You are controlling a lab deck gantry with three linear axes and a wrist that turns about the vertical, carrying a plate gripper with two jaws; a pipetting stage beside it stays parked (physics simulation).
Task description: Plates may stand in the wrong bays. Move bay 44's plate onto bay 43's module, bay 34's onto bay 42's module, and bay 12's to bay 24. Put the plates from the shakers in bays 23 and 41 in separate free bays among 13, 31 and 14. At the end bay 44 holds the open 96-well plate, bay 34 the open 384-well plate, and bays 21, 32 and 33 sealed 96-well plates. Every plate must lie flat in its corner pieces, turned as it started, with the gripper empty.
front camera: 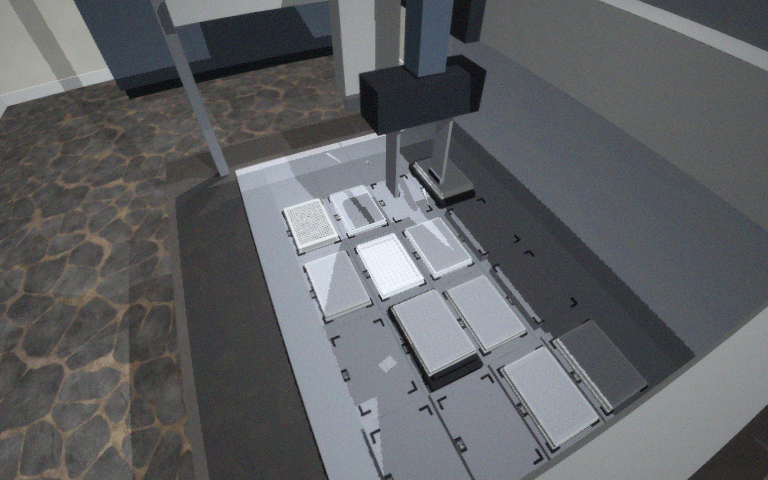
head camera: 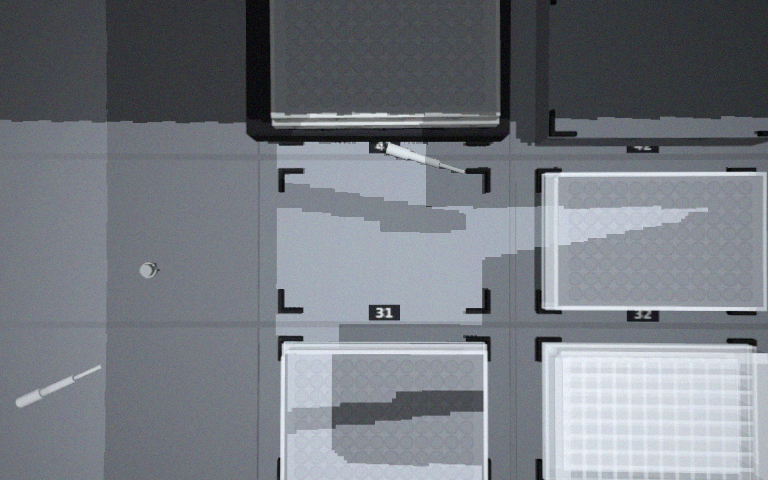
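Seen in the pictures: gripper, fingertip midpoint: (front camera: 414, 184); robot's base, origin of the base link: (front camera: 283, 213).
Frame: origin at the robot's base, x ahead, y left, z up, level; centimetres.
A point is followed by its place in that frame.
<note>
My gripper (front camera: 416, 187) @[x 19.4, y 21.2, z 15.7 cm] is open and empty above bay 31 (front camera: 408, 208) @[x 10.3, y 25.7, z 0.0 cm] (head camera: 384, 266) @[x 6.4, y 24.1, z 0.0 cm]; its jaws do not show in the head view. Bay 31 holds no plate. A plate (front camera: 463, 185) @[x 12.1, y 38.4, z 3.6 cm] (head camera: 385, 56) @[x 6.4, y 35.7, z 3.7 cm] sits on the dark shaker (front camera: 457, 198) @[x 13.6, y 36.1, z 1.8 cm] (head camera: 258, 67) @[x -0.6, y 35.3, z 3.1 cm] in bay 41. Another plate (front camera: 434, 331) @[x 39.9, y 14.8, z 3.6 cm] sits on bay 23's shaker (front camera: 455, 373) @[x 46.7, y 14.9, z 1.9 cm]. Plates stand in bay 44 (front camera: 603, 362) @[x 56.0, y 36.5, z 2.9 cm], bay 34 (front camera: 549, 396) @[x 56.1, y 25.2, z 2.9 cm], bay 12 (front camera: 334, 288) @[x 24.2, y 3.5, z 1.5 cm], bay 21 (front camera: 339, 209) @[x 5.6, y 11.3, z 1.4 cm] (head camera: 311, 384) @[x 2.0, y 17.1, z 1.4 cm], bay 32 (front camera: 433, 249) @[x 23.8, y 24.1, z 1.4 cm] (head camera: 651, 266) @[x 22.3, y 24.2, z 1.4 cm] and bay 33 (front camera: 485, 313) @[x 39.9, y 25.2, z 1.5 cm]. Bays 42 (front camera: 489, 226) @[x 23.7, y 37.6, z 1.9 cm] (head camera: 651, 67) @[x 21.9, y 35.8, z 1.9 cm], 43 (front camera: 540, 277) @[x 38.3, y 38.8, z 1.9 cm], 24 (front camera: 487, 424) @[x 55.0, y 15.3, z 1.4 cm], 13 and 14 show no plate.
A gridded white plate (front camera: 389, 266) @[x 23.8, y 14.6, z 1.3 cm] (head camera: 651, 413) @[x 22.7, y 15.2, z 0.8 cm] stands in bay 22, a finely holed plate (front camera: 309, 224) @[x 7.0, y 4.1, z 1.2 cm] in bay 11. A pen-like white object (front camera: 424, 196) @[x 8.7, y 30.6, z 0.4 cm] (head camera: 416, 155) @[x 8.4, y 31.0, z 0.6 cm] lies between bays 31 and 41. Another (front camera: 334, 156) @[x -13.6, y 16.8, z 0.5 cm] (head camera: 56, 386) @[x -13.8, y 16.7, z 0.5 cm] lies beyond. A white card (front camera: 386, 363) @[x 40.2, y 6.3, z 0.1 cm] lies in bay 13.
</note>
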